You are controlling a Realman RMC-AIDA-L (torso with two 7-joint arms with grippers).
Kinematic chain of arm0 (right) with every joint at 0, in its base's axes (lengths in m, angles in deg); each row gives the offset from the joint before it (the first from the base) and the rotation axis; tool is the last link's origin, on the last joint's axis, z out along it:
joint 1: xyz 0 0 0.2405 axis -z
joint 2: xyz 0 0 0 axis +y
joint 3: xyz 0 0 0.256 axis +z
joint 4: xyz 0 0 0 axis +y
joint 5: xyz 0 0 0.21 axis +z
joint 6: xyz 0 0 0 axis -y
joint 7: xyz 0 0 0.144 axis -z
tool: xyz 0 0 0
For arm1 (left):
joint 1: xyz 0 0 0.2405 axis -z
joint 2: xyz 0 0 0 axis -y
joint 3: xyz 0 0 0.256 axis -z
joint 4: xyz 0 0 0 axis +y
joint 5: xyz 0 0 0.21 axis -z
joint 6: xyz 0 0 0 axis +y
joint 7: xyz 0 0 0.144 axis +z
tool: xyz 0 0 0
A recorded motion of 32 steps. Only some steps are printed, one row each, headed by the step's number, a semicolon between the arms.
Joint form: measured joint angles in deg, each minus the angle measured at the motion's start. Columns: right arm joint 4, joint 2, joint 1, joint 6, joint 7, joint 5, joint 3; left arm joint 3, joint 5, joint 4, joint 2, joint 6, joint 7, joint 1.
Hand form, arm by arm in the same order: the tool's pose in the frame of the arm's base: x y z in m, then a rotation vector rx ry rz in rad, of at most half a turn. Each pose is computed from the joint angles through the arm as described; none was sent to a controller.
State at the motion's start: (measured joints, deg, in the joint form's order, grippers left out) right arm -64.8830 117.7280 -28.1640 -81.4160 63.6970 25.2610 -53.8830; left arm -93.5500 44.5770 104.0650 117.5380 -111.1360 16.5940 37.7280
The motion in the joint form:
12: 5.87 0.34 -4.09 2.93 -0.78 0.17 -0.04; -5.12 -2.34 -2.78 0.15 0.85 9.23 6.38
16: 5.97 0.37 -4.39 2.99 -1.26 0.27 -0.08; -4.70 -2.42 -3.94 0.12 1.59 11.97 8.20
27: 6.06 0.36 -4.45 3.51 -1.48 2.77 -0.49; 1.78 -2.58 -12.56 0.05 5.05 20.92 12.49
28: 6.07 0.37 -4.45 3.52 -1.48 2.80 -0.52; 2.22 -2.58 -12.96 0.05 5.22 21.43 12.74
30: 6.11 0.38 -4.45 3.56 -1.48 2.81 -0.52; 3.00 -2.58 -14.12 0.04 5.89 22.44 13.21
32: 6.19 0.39 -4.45 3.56 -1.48 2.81 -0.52; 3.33 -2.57 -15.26 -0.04 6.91 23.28 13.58
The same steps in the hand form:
12: 0.2984 0.3634 0.0399 -2.5037 0.9070 -0.4391; -0.0544 0.2768 -0.0125 -2.9391 -0.2339 0.7542
16: 0.2964 0.3648 0.0392 -2.5022 0.9114 -0.4327; -0.0474 0.2820 -0.0134 -2.9471 -0.1450 0.7482
27: 0.2903 0.3677 0.0364 -2.5107 0.9105 -0.3764; -0.0415 0.3152 -0.0103 -2.9637 -0.0742 0.6756
28: 0.2902 0.3677 0.0363 -2.5113 0.9103 -0.3760; -0.0408 0.3169 -0.0098 -2.9643 -0.0692 0.6691
30: 0.2903 0.3677 0.0361 -2.5112 0.9107 -0.3756; -0.0403 0.3212 -0.0098 -2.9654 -0.0645 0.6554
32: 0.2905 0.3675 0.0357 -2.5119 0.9123 -0.3758; -0.0400 0.3252 -0.0107 -2.9644 -0.0577 0.6429

